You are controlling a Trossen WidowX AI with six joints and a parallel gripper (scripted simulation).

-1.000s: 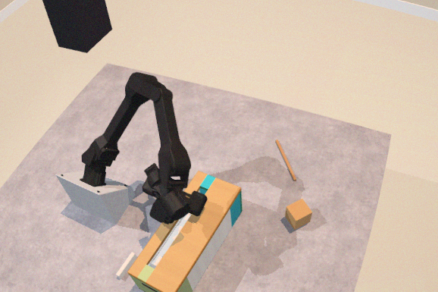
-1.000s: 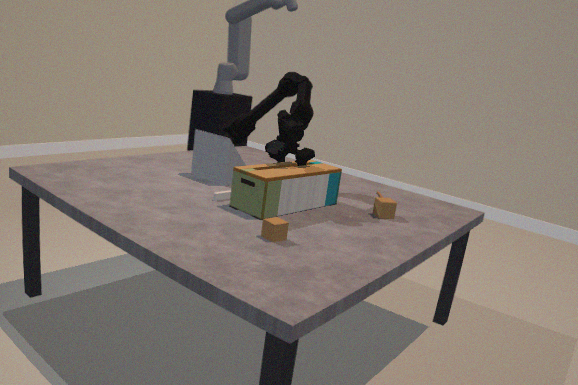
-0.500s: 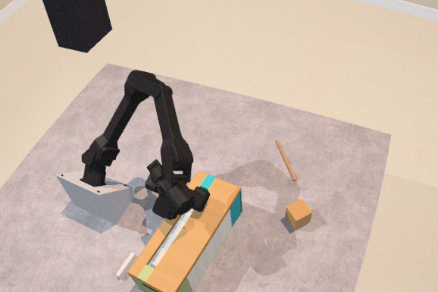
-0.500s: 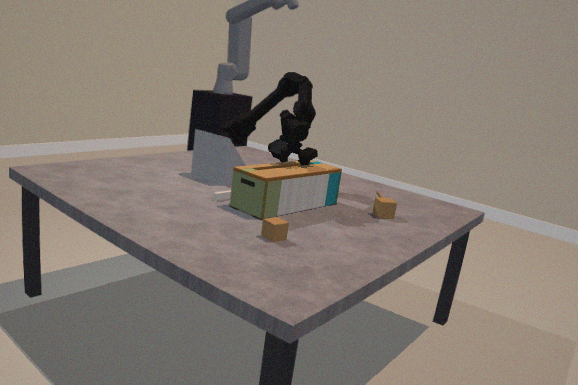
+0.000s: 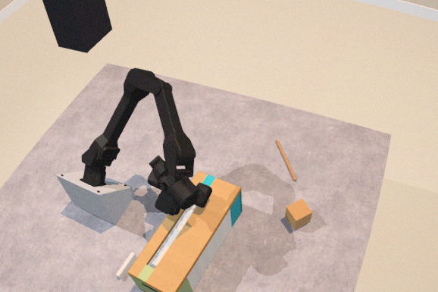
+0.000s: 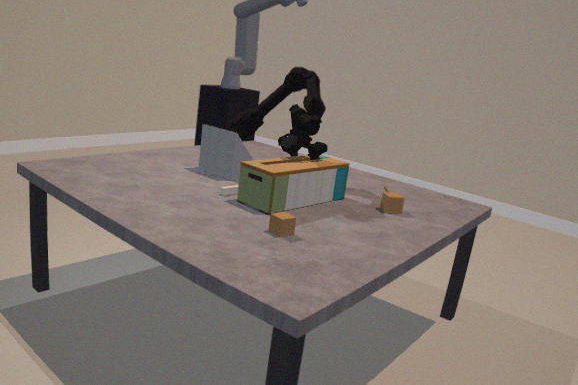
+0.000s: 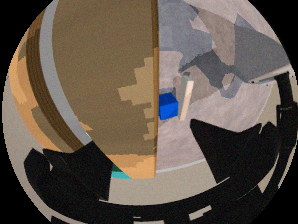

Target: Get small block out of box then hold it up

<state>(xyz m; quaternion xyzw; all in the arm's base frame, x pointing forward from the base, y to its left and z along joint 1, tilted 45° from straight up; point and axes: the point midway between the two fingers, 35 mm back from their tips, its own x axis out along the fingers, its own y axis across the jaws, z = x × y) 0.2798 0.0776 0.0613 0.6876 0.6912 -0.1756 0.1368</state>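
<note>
Right now my gripper tip is 7 cm above the small blue block, 3 cm to the right of it and 3 cm past it. Round my gripper tip: thin orange stick: 30 cm to the left, 21 cm ahead, 9 cm below; then orange cube: 32 cm ahead, 9 cm to the left, 6 cm below; then box: 13 cm to the right, 3 cm below, 3 cm ahead.
</note>
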